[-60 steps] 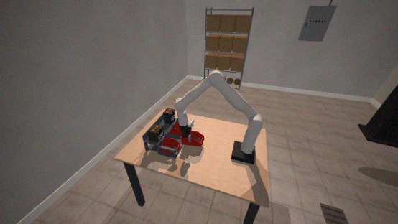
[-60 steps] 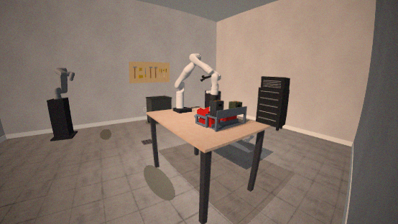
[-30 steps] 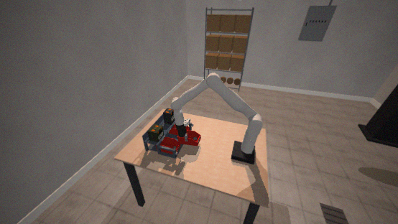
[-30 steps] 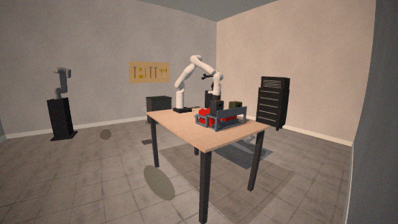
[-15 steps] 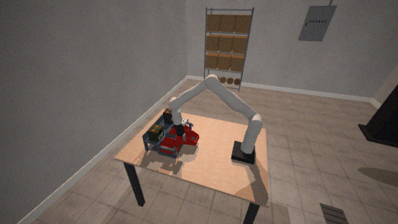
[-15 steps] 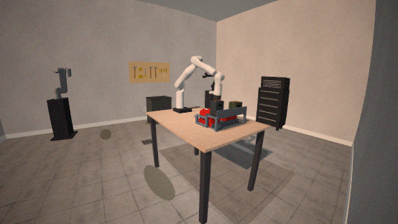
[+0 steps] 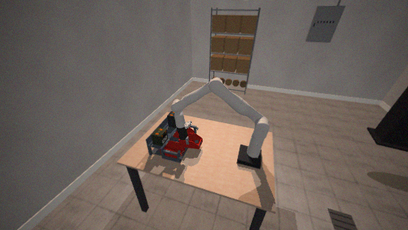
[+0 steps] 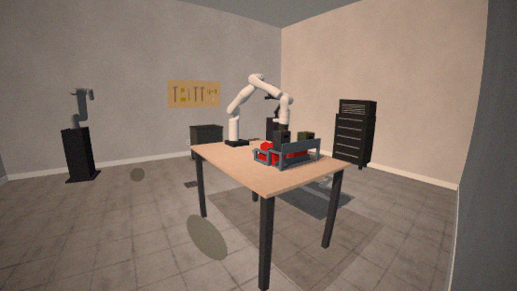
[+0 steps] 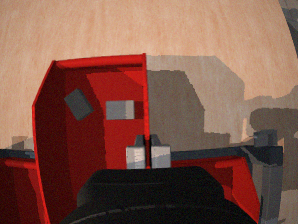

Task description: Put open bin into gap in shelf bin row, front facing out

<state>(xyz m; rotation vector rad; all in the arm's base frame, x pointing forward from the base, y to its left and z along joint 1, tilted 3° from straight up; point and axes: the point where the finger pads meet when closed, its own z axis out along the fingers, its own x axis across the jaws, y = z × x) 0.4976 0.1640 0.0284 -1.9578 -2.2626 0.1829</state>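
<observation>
Right now the blue-grey shelf is 150 mm ahead of my hand, 90 mm below it and 20 mm to the right of it.
</observation>
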